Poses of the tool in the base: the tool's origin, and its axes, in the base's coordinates. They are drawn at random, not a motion.
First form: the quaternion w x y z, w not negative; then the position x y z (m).
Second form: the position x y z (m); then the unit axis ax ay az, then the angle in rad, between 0 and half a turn. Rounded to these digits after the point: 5 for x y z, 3 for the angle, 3 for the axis.
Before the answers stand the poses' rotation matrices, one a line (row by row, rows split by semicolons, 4 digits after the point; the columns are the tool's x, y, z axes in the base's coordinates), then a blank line. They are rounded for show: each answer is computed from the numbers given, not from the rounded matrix.
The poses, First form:
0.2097 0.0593 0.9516 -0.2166 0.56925 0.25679 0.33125
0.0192 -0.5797 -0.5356 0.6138 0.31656 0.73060 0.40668
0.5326 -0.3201 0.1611 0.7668 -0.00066 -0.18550 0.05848
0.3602 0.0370 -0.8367 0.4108 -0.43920 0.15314 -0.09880
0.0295 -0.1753 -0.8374 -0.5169 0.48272 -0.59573 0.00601
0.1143 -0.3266 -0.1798 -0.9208 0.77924 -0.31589 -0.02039
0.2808 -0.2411 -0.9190 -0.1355 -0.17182 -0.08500 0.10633
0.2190 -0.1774 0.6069 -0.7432 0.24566 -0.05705 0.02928
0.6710 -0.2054 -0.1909 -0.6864 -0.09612 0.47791 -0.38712
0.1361 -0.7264 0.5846 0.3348 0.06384 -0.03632 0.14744
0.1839 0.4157 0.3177 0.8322 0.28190 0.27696 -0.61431
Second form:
-0.9050 0.2037 0.3734; 0.0220 0.8991 -0.4371; -0.4248 -0.3874 -0.8182
-0.3272 0.5974 -0.7322; 0.6445 -0.4256 -0.6352; -0.6910 -0.6797 -0.2458
-0.2278 -0.9199 -0.3193; 0.7136 -0.3808 0.5880; -0.6625 -0.0939 0.7432
-0.7378 -0.3579 -0.5724; 0.2340 0.6597 -0.7141; 0.6332 -0.6608 -0.4030
-0.9368 0.3241 0.1318; 0.2631 0.4042 0.8760; 0.2306 0.8553 -0.4639
-0.7605 0.3280 0.5604; -0.0931 -0.9092 0.4058; 0.6426 0.2565 0.7220
-0.7260 0.5193 -0.4508; 0.3671 0.8470 0.3845; 0.5815 0.1137 -0.8056
-0.8412 0.1102 0.5295; -0.5408 -0.1675 -0.8243; -0.0021 -0.9797 0.2005
-0.0152 0.9996 0.0258; -0.8427 -0.0266 0.5377; 0.5382 -0.0136 0.8427
0.0923 -0.9404 -0.3273; -0.7582 -0.2795 0.5892; -0.6455 0.1937 -0.7388
-0.5868 -0.0419 0.8086; 0.5702 -0.7305 0.3758; 0.5750 0.6816 0.4526

0.56925 0.25679 0.33125 0.061 0.973 -0.222 2.719
0.31656 0.73060 0.40668 -0.580 -0.536 0.614 3.103
-0.00066 -0.18550 0.05848 -0.378 0.190 0.906 2.018
-0.43920 0.15314 -0.09880 0.040 -0.897 0.440 2.405
0.48272 -0.59573 0.00601 -0.175 -0.838 -0.517 3.083
0.77924 -0.31589 -0.02039 -0.329 -0.181 -0.927 2.912
-0.17182 -0.08500 0.10633 -0.251 -0.958 -0.141 2.572
0.24566 -0.05705 0.02928 -0.182 0.622 -0.762 2.700
-0.09612 0.47791 -0.38712 -0.277 -0.257 -0.926 1.670
0.06384 -0.03632 0.14744 -0.733 0.590 0.338 2.869
0.28190 0.27696 -0.61431 0.423 0.323 0.847 2.772

